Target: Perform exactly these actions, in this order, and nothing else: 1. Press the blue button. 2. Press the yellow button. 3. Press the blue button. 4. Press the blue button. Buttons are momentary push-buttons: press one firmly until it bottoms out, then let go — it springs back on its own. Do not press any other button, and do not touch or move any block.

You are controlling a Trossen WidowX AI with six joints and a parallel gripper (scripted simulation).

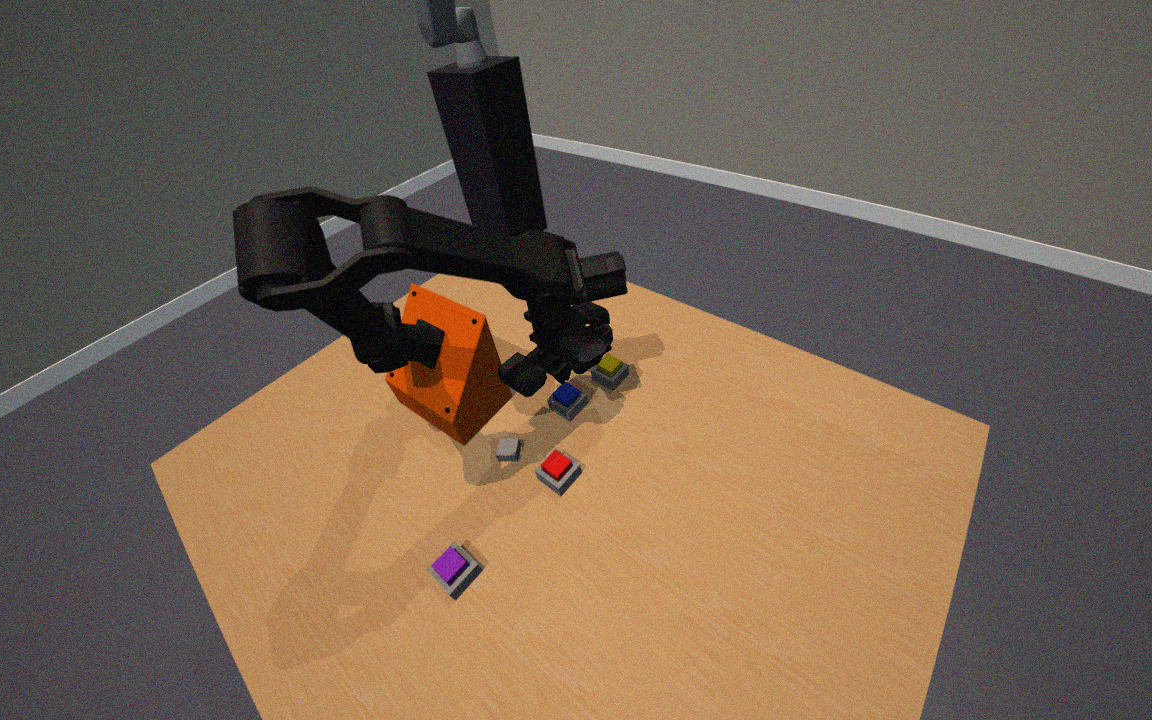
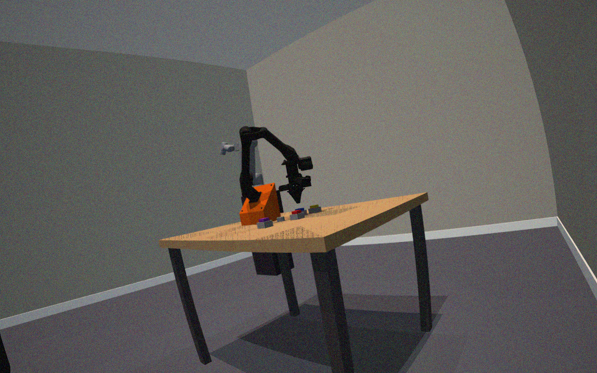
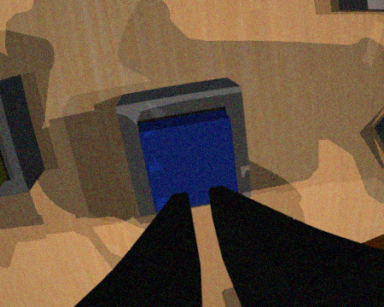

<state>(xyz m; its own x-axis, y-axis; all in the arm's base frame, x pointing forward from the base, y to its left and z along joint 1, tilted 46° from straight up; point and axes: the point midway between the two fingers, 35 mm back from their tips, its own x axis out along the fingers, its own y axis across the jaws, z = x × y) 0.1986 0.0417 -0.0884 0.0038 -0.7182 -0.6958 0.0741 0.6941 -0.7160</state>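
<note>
The blue button lies 30 mm below my gripper tip. Also, from my gripper tip: yellow button (30 mm ahead, 90 mm to the left, 30 mm below); then small grey block (20 mm behind, 130 mm to the right, 60 mm below); then red button (70 mm ahead, 110 mm to the right, 30 mm below).
</note>
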